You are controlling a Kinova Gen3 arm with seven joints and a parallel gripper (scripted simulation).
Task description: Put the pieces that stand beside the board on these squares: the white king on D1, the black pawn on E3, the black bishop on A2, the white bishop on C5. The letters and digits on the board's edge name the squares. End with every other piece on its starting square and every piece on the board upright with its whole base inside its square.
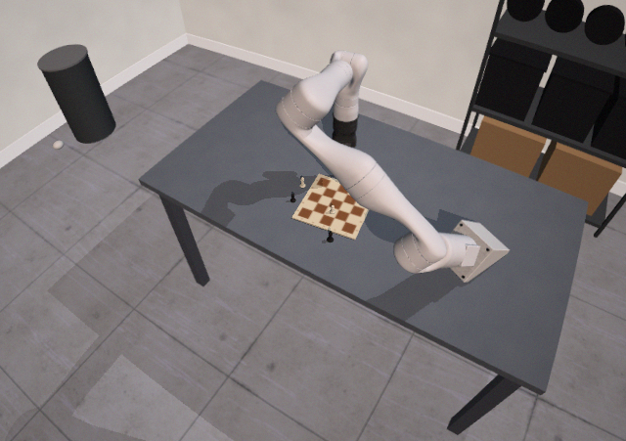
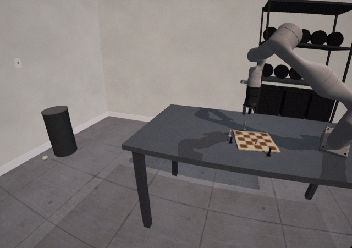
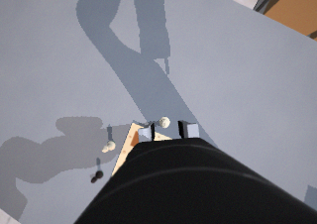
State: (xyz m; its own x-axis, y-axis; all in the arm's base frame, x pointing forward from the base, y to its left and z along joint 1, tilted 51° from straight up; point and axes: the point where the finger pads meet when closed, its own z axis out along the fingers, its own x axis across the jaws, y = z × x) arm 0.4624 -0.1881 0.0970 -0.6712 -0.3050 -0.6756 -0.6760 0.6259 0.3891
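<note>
My gripper is now 9 cm above the white king. The rest, counted from my hand: chessboard: 8 cm behind, 12 cm to the left, 12 cm below; white bishop: 7 cm ahead, 13 cm to the left, 10 cm below; black pawn: 4 cm ahead, 20 cm to the left, 11 cm below.
</note>
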